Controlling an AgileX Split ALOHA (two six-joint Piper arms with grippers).
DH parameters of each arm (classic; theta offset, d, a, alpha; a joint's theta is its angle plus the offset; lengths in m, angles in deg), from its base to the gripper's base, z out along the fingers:
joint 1: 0 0.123 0 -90
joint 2: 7.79 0 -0.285 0
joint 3: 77.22 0 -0.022 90
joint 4: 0 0.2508 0 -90
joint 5: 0 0 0.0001 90
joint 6: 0 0.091 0 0
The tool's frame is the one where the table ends.
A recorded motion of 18 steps. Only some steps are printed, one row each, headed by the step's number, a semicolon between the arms.
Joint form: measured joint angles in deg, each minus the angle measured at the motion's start. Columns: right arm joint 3, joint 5, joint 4, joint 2, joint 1, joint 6; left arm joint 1, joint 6, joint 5, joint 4, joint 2, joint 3.
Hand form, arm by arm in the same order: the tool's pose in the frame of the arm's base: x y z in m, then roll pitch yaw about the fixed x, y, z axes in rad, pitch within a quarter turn. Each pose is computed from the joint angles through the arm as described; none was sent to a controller.
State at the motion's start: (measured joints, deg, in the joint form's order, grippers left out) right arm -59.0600 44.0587 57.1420 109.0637 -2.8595 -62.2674; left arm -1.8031 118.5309 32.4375 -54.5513 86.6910 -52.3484
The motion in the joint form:
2: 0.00 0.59 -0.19 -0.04 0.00 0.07; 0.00 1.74 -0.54 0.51 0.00 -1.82
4: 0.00 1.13 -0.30 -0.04 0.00 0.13; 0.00 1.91 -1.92 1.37 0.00 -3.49
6: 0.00 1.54 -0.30 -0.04 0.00 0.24; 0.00 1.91 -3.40 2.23 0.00 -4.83
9: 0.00 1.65 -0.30 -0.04 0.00 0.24; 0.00 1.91 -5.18 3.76 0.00 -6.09
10: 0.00 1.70 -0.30 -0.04 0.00 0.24; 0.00 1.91 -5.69 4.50 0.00 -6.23
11: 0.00 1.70 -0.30 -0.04 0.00 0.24; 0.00 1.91 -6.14 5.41 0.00 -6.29
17: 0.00 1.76 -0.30 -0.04 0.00 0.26; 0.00 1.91 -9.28 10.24 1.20 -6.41
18: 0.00 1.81 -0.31 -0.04 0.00 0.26; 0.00 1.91 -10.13 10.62 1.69 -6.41
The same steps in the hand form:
2: 0.3449 0.0365 0.1453 2.5929 0.4344 -2.9644; 0.3088 -0.0487 0.2499 2.4681 0.5471 1.5051
4: 0.3441 0.0370 0.1454 2.5866 0.4298 -2.9609; 0.3146 -0.0470 0.2584 2.4175 0.5212 1.4879
6: 0.3437 0.0374 0.1455 2.5804 0.4259 -2.9607; 0.3194 -0.0451 0.2654 2.3743 0.4967 1.4791
9: 0.3435 0.0375 0.1456 2.5789 0.4252 -2.9602; 0.3240 -0.0426 0.2721 2.3304 0.4598 1.4703
10: 0.3435 0.0375 0.1456 2.5782 0.4248 -2.9599; 0.3248 -0.0417 0.2727 2.3225 0.4447 1.4681
11: 0.3435 0.0375 0.1456 2.5782 0.4248 -2.9599; 0.3252 -0.0408 0.2729 2.3171 0.4274 1.4651
17: 0.3434 0.0376 0.1456 2.5773 0.4242 -2.9600; 0.3309 -0.0355 0.2665 2.3045 0.3330 1.4633
18: 0.3433 0.0377 0.1456 2.5767 0.4239 -2.9596; 0.3330 -0.0345 0.2641 2.3031 0.3226 1.4695

